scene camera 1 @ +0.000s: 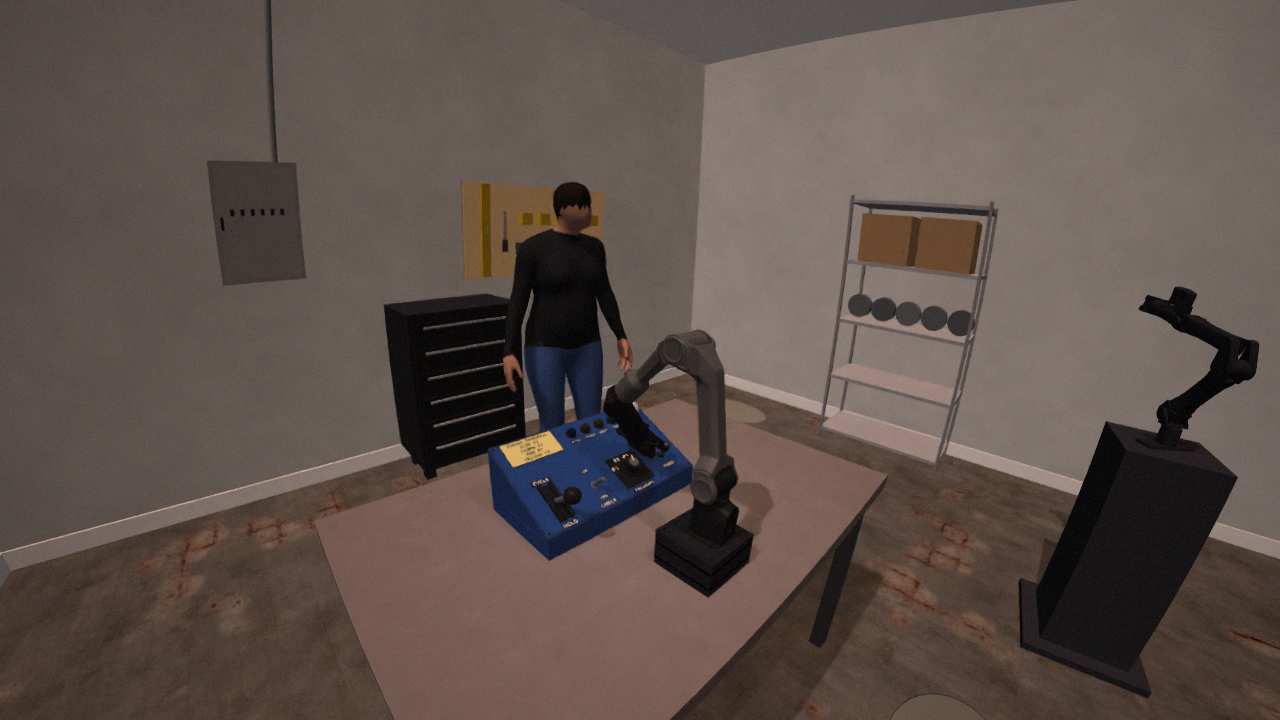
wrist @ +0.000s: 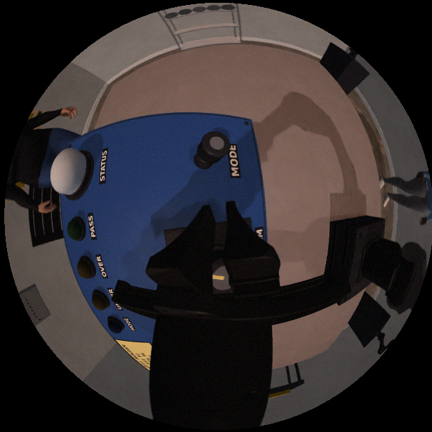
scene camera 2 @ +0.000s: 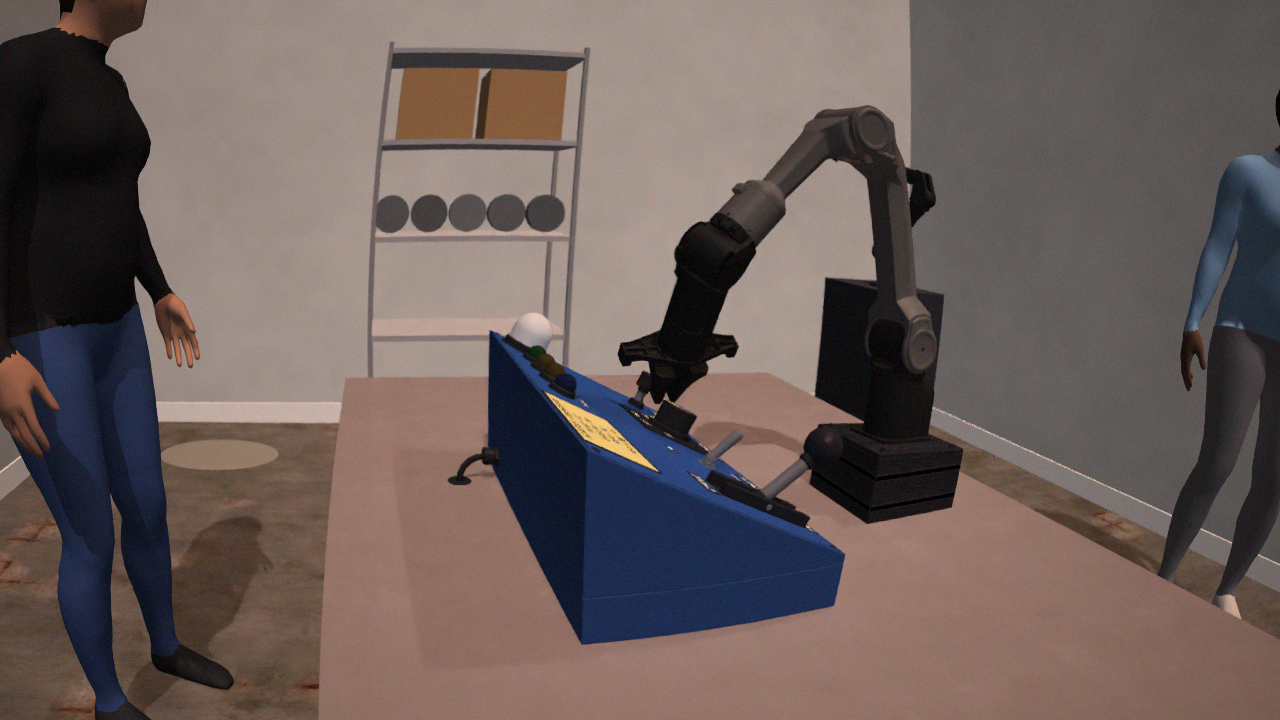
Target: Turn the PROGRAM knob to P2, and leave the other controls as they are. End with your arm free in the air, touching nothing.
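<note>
The blue control box (scene camera 1: 590,519) (scene camera 2: 698,573) (wrist: 150,165) stands on the table. The PROGRAM knob (scene camera 1: 631,462) (scene camera 2: 675,418) (wrist: 220,285) is black with a grey top and a yellow mark. The fingers partly cover it in the wrist view, and its position labels are hidden or too small to read. My gripper (scene camera 1: 657,449) (scene camera 2: 665,397) (wrist: 220,212) is low over the panel by the knob, its tips toward the MODE side. A narrow gap shows between its fingers, with nothing seen held. Whether a finger touches the knob is unclear.
The MODE knob (scene camera 2: 642,389) (wrist: 212,145) stands beyond the fingertips. The CHECK toggle (scene camera 1: 597,482) (scene camera 2: 723,445) and the ball-ended CYCLE lever (scene camera 1: 571,494) (scene camera 2: 821,445) are on the other side. A white STATUS dome (scene camera 2: 531,331) (wrist: 70,171) and coloured lamps line the top edge. A person (scene camera 1: 563,286) stands behind the table.
</note>
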